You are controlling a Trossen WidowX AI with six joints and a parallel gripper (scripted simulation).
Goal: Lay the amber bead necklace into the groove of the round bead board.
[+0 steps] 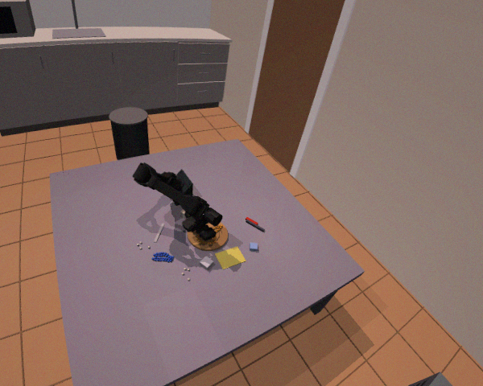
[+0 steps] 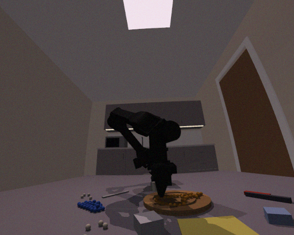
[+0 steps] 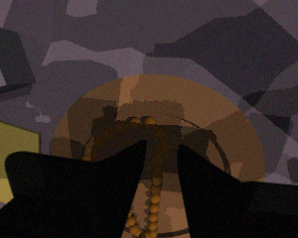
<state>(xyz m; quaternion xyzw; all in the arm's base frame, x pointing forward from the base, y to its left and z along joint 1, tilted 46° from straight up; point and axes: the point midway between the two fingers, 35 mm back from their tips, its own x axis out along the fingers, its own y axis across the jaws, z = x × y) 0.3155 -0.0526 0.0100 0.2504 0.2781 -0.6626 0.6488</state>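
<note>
The round wooden bead board is 50 mm to the left of my gripper tip and 10 mm below it. Round my gripper tip: grey block: 150 mm ahead, 50 mm to the right, 10 mm below; then yellow pad: 170 mm ahead, 70 mm to the left, 20 mm below; then thin rod: 120 mm behind, 160 mm to the right, 20 mm below.
</note>
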